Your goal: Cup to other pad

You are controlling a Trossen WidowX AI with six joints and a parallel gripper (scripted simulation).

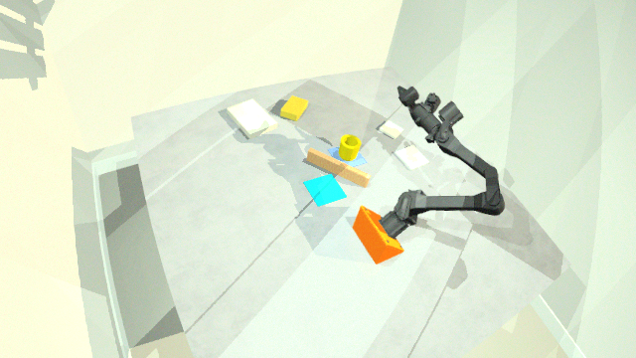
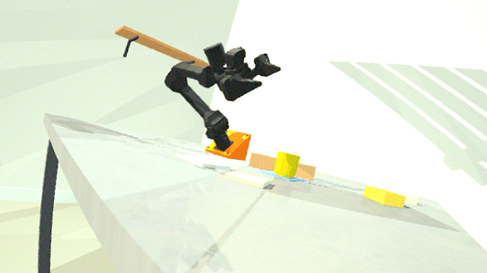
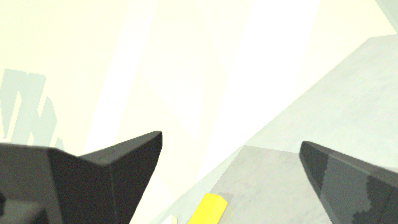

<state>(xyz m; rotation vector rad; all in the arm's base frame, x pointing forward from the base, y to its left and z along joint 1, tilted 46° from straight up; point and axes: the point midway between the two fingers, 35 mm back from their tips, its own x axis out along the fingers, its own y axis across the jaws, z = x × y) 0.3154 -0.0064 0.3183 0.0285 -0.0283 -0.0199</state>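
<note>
My gripper tip is 220 mm above the yellow cup, 170 mm to the right of it and 10 mm past it. Round my gripper tip: white tile (250 mm below, 90 mm behind, 70 mm to the right); light blue pad (260 mm below, 170 mm to the left, 10 mm behind); cream tile (250 mm below, 80 mm to the right, 70 mm ahead).
</note>
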